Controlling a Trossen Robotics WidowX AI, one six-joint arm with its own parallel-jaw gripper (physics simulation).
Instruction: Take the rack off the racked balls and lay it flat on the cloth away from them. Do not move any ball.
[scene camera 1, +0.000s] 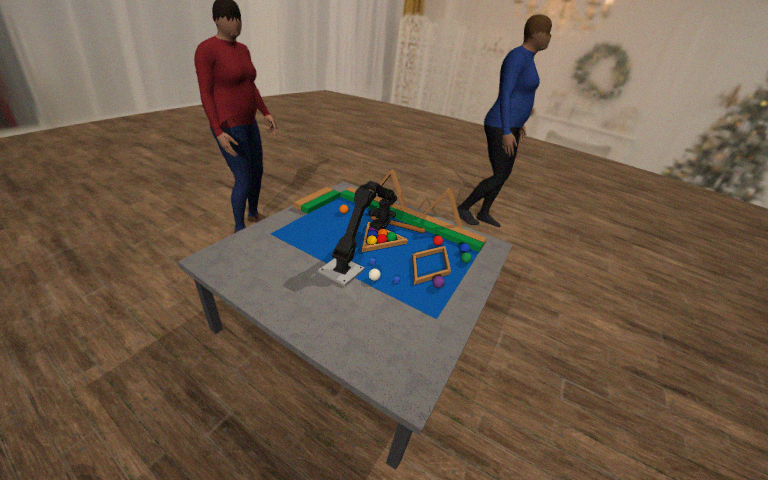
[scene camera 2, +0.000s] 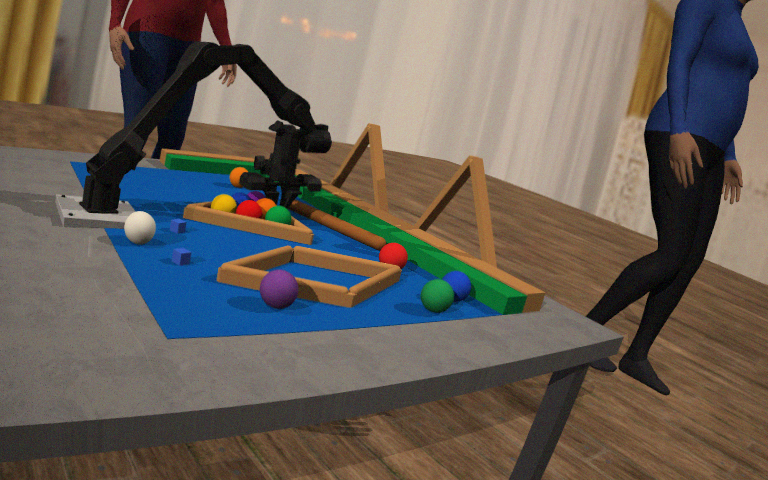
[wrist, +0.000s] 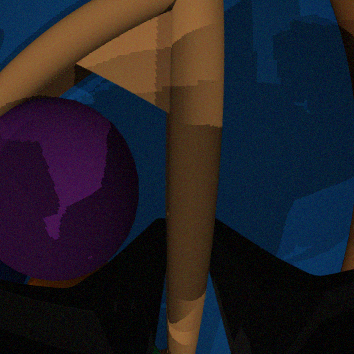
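Seen in the pictures: gripper, between the fingertips: (wrist: 185, 226); arm's base, origin of its link: (scene camera 1: 342, 268) (scene camera 2: 98, 208).
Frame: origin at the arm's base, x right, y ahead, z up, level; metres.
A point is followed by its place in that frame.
A wooden triangle rack (scene camera 1: 384, 246) @[x 0.110, y 0.282, z -0.003 m] (scene camera 2: 249, 224) @[x 0.119, y 0.292, z 0.002 m] (wrist: 192, 168) @[x 0.005, y 0.431, z 0.016 m] lies on the blue cloth (scene camera 1: 311, 233) @[x -0.300, y 0.208, z -0.014 m] (scene camera 2: 206, 305) @[x 0.418, y 0.011, z -0.014 m] around several racked balls (scene camera 1: 381, 236) @[x 0.079, y 0.304, z 0.039 m] (scene camera 2: 249, 209) @[x 0.099, y 0.300, z 0.028 m]. My gripper (scene camera 1: 380, 223) @[x 0.039, y 0.426, z -0.010 m] (scene camera 2: 287, 197) (wrist: 185, 226) @[x 0.039, y 0.426, z -0.010 m] is down at the rack's far corner. Its two black fingers press on either side of one rack bar, so it is shut on that bar. In the wrist view a purple racked ball (wrist: 63, 189) @[x -0.003, y 0.403, z 0.036 m] sits just left of the gripped bar, inside the rack.
A square wooden frame (scene camera 1: 432, 277) @[x 0.411, y 0.151, z -0.001 m] (scene camera 2: 330, 292) @[x 0.461, y 0.209, z 0.005 m] lies to the right, with loose balls around it, such as a purple ball (scene camera 2: 278, 289) @[x 0.465, y 0.097, z 0.023 m] and a white ball (scene camera 1: 374, 274) @[x 0.165, y 0.000, z 0.032 m]. A wooden rod (scene camera 2: 344, 229) @[x 0.162, y 0.530, z 0.001 m] and a green cushion (scene camera 2: 439, 262) @[x 0.416, y 0.554, z 0.016 m] lie behind the rack. Two people stand nearby.
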